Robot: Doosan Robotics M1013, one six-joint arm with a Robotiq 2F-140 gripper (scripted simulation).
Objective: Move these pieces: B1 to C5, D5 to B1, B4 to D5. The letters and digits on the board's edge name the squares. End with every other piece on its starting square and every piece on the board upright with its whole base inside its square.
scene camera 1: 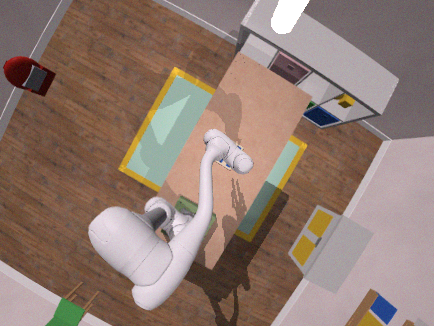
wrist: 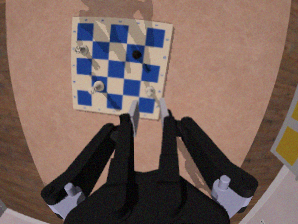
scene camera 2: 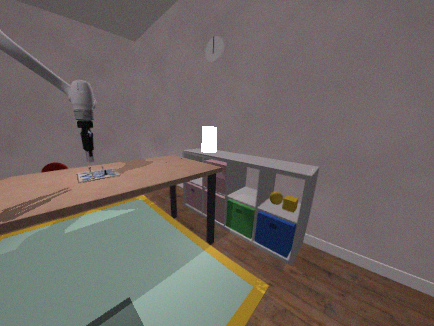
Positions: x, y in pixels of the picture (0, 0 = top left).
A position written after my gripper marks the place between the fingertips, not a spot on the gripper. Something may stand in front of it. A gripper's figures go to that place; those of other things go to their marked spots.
My gripper [wrist: 149, 106] is 0.22 m from the lens. A chessboard [wrist: 111, 41]: 0.33 m from the lens.
